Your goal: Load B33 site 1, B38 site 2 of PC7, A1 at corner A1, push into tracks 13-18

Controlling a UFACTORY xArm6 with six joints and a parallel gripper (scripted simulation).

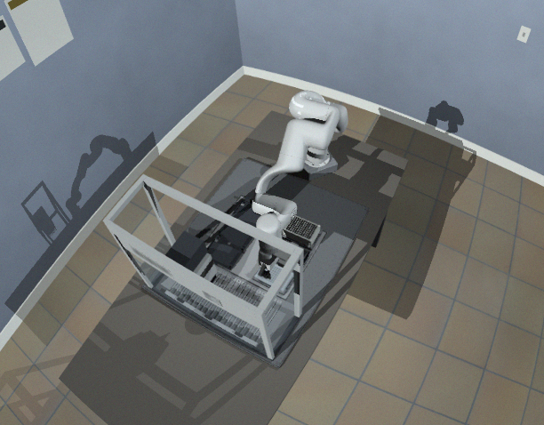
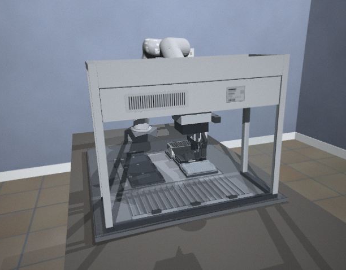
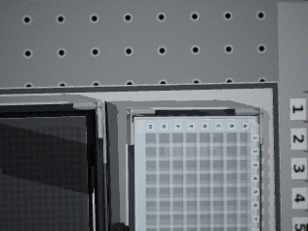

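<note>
My gripper is now 90 mm above the nest S3. The rest, counted from my hand: frame post: 450 mm to the right, 220 mm ahead, 160 mm above; then plate carrier PC7: 220 mm to the right, 140 mm behind, 80 mm below; then dark 384-well plate B33: 110 mm behind, 70 mm below, 30 mm to the left.
</note>
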